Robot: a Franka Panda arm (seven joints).
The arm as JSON. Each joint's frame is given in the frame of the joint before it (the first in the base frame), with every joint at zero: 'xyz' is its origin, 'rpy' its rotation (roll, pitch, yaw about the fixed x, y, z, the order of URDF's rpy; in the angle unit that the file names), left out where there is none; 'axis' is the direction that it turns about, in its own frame. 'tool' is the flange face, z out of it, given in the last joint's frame.
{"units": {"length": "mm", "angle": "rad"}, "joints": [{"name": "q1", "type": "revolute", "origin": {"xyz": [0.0, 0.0, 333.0]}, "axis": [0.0, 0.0, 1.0]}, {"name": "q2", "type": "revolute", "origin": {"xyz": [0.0, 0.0, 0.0]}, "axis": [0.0, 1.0, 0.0]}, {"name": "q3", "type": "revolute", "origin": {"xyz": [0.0, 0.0, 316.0]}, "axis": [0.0, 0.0, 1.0]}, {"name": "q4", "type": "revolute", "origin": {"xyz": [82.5, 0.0, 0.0]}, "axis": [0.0, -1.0, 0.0]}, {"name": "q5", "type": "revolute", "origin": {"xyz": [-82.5, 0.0, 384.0]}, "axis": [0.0, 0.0, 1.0]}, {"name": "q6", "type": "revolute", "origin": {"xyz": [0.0, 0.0, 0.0]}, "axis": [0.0, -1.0, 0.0]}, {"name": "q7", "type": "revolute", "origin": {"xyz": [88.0, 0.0, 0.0]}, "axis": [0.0, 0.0, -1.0]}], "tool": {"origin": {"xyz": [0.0, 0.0, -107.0], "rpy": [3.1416, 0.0, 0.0]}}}
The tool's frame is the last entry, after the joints.
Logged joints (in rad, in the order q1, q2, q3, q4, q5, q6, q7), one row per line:
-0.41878, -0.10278, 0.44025, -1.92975, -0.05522, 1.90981, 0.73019
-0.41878, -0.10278, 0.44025, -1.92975, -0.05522, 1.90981, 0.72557
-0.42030, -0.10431, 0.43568, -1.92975, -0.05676, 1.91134, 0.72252
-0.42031, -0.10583, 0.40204, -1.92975, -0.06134, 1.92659, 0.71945
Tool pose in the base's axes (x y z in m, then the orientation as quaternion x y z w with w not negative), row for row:
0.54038, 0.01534, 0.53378, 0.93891, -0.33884, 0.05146, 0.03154
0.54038, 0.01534, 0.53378, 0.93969, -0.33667, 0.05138, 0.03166
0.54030, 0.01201, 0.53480, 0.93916, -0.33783, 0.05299, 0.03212
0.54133, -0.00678, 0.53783, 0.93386, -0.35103, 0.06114, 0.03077
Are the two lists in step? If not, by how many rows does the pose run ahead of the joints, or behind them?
They are in step.
